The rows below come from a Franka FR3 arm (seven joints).
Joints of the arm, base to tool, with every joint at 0 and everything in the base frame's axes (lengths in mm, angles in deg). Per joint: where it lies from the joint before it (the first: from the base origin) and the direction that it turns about. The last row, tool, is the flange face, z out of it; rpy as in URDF.
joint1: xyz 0 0 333 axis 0 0 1
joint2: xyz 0 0 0 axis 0 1 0
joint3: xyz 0 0 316 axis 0 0 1
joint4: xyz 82.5 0 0 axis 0 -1 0
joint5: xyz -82.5 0 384 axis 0 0 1
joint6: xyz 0 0 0 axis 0 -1 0
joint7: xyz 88 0 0 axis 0 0 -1
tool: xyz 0 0 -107 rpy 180 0 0
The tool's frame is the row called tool.
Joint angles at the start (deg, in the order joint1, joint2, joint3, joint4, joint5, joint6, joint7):
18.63 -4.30 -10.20 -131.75 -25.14 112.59 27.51
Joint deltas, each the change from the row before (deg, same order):
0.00 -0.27 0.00 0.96 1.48 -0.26 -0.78
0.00 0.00 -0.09 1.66 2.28 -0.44 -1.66
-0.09 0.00 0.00 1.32 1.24 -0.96 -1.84
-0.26 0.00 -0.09 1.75 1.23 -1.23 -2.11
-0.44 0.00 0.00 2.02 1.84 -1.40 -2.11
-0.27 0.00 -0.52 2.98 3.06 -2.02 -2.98
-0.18 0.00 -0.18 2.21 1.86 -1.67 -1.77
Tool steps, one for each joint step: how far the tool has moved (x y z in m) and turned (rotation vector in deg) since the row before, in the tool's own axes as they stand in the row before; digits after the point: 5 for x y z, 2 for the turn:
0.00232 0.00173 -0.00881 1.48 0.22 0.24
0.00479 0.00198 -0.01179 2.18 0.13 -0.13
0.00289 0.00247 -0.00854 1.02 -0.18 -0.87
0.00412 0.00539 -0.01089 1.08 -0.09 -0.81
0.00410 0.00588 -0.01274 1.67 -0.17 -0.51
0.00524 0.00891 -0.01890 2.95 -0.22 -0.56
0.00262 0.00457 -0.01472 1.79 -0.05 -0.45

